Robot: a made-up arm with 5 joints. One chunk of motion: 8 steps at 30 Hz.
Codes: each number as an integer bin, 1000 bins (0 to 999) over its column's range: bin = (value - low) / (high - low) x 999, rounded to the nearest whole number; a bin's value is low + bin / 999 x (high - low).
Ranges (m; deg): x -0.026..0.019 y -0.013..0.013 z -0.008..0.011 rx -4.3..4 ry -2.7..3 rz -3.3..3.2
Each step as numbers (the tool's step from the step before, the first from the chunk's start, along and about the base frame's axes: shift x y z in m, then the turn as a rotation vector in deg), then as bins.
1 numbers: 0.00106 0.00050 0.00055 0.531 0.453 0.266
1 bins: 601 519 450 581 553 548
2 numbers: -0.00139 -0.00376 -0.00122 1.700 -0.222 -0.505
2 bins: 546 355 356 722 434 430
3 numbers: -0.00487 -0.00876 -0.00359 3.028 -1.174 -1.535
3 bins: 469 163 232 882 267 271
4 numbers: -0.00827 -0.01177 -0.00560 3.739 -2.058 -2.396
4 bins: 394 47 126 968 113 139
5 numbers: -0.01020 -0.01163 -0.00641 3.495 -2.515 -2.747
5 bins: 351 53 84 938 32 85
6 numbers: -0.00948 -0.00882 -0.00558 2.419 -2.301 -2.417
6 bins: 367 161 127 809 70 136
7 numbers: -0.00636 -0.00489 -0.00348 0.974 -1.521 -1.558
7 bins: 436 312 238 635 207 268
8 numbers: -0.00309 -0.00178 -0.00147 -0.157 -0.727 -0.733
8 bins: 509 431 343 499 346 395
